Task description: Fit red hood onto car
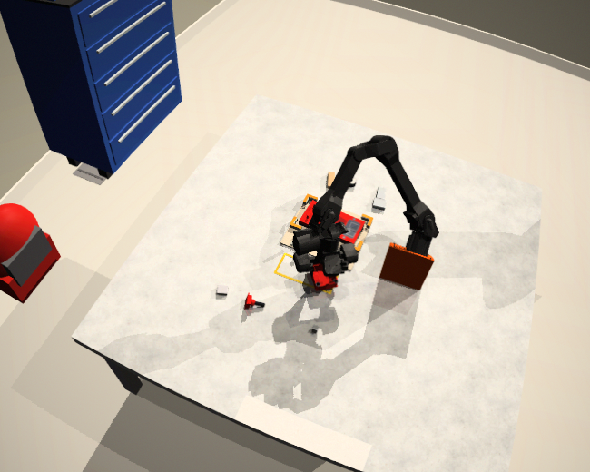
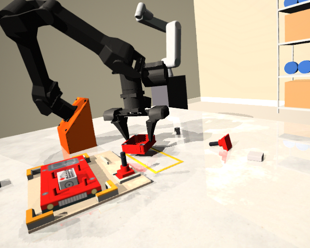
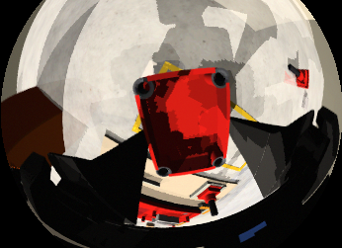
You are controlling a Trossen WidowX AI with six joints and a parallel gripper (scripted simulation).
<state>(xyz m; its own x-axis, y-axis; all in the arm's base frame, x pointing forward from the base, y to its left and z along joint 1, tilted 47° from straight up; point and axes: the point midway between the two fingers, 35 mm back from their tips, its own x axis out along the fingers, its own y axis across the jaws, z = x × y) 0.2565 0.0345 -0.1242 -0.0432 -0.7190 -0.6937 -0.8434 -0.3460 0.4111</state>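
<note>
Now: gripper tip 10 mm above the hood. The rest, counted from my gripper tip: grey engine block: 70 mm ahead, 220 mm to the right, 10 mm below.
</note>
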